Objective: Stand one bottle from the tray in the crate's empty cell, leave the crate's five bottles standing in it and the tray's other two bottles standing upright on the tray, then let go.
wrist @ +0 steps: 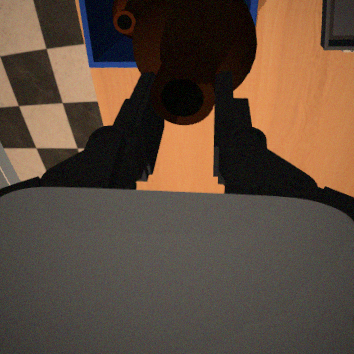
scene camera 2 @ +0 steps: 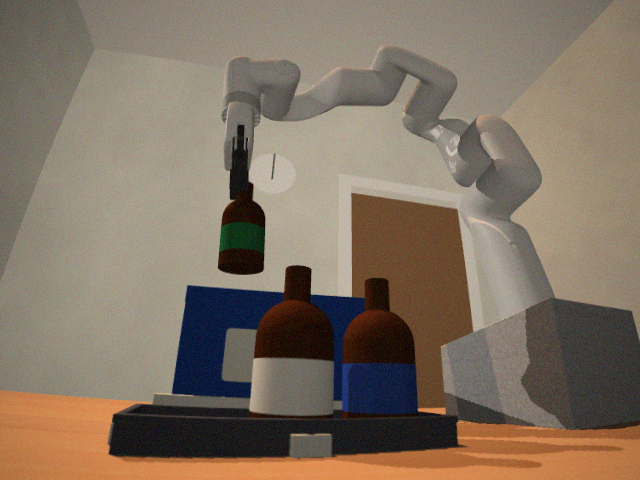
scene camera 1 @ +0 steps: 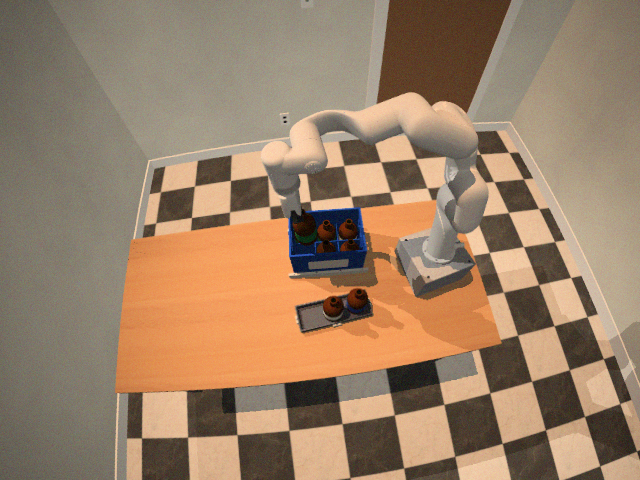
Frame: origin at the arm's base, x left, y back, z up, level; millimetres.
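Where they show: gripper, fingertip midpoint: point(wrist: 187, 98) point(scene camera 2: 238, 195) point(scene camera 1: 298, 216); arm's base, link origin: point(scene camera 2: 535, 330) point(scene camera 1: 438, 250).
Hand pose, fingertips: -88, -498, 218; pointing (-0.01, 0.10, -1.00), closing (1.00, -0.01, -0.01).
Each offset is from my fingertips to the top centre of the thing, as dx, dy, dz. Level surfaces: height alone.
My gripper point(scene camera 1: 296, 212) point(scene camera 2: 239, 192) point(wrist: 187, 98) is shut on the neck of the green-banded brown bottle {-1, +15, +23} point(scene camera 1: 303, 225) point(scene camera 2: 241, 236) point(wrist: 200, 37). The bottle hangs nearly upright, leaning slightly, above the left end of the blue crate {-37, +90, -179} point(scene camera 1: 357, 261) point(scene camera 2: 206, 315) point(wrist: 112, 64). In scene camera 1, four bottles show upright in the crate's middle and right columns; the front-left cell looks empty and the held bottle hides the back-left cell. A crate bottle {-91, +7, -191} point(wrist: 124, 21) shows beside the held one. The white-banded bottle {+220, +76, -194} point(scene camera 1: 332, 308) point(scene camera 2: 293, 384) and blue-banded bottle {+205, +166, -194} point(scene camera 1: 357, 298) point(scene camera 2: 379, 387) stand on the tray.
The dark tray {+217, +78, -329} point(scene camera 1: 311, 316) point(scene camera 2: 206, 434) point(wrist: 327, 32) lies in front of the crate, its left part bare. The grey robot base point(scene camera 1: 439, 273) point(scene camera 2: 594, 366) is right of the crate. The wooden table {dz -354} point(scene camera 1: 206, 310) bears them all. The crate's walls and dividers stand below the held bottle.
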